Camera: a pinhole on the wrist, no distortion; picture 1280 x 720 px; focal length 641.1 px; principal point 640.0 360.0 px. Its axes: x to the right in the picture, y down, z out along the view. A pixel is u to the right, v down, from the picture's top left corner.
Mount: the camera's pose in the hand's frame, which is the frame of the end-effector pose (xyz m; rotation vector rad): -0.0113 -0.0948 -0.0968 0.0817 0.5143 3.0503
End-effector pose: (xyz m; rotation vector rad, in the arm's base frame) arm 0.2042 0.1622 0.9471 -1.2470 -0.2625 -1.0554
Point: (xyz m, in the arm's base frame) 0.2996 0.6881 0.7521
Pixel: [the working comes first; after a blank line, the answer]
In the camera's frame: 0.3729 -0.0666 0.5510

1074 283
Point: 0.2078 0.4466 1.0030
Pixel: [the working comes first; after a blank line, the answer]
In the camera's frame: 0.1111 0.0797 0.3516

842 505
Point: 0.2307 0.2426 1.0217
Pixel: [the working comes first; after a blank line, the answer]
In the camera's frame: -0.0229 0.0060 0.2134

571 378
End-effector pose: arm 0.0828 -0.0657 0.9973 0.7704 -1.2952 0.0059
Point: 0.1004 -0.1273 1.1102
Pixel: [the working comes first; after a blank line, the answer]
In the camera's frame: -0.1278 -0.0583 0.1541

108 118
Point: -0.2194 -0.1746 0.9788
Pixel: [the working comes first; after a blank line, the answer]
In the camera's frame: 0.0785 0.0154 0.4257

758 383
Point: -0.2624 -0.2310 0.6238
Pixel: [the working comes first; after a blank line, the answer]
In the camera's frame: 0.3638 0.2339 0.3819

outside the picture
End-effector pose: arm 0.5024 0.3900 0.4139 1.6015 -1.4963 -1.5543
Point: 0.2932 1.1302 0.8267
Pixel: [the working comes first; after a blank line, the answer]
In the camera's frame: 0.7997 -0.1157 0.4641

outside the picture
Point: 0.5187 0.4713 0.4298
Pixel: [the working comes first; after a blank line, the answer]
In the camera's frame: 0.0796 -0.0354 0.1214

1060 173
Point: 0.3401 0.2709 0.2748
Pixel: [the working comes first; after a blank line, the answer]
In the camera's frame: -0.1950 0.0030 0.2600

159 367
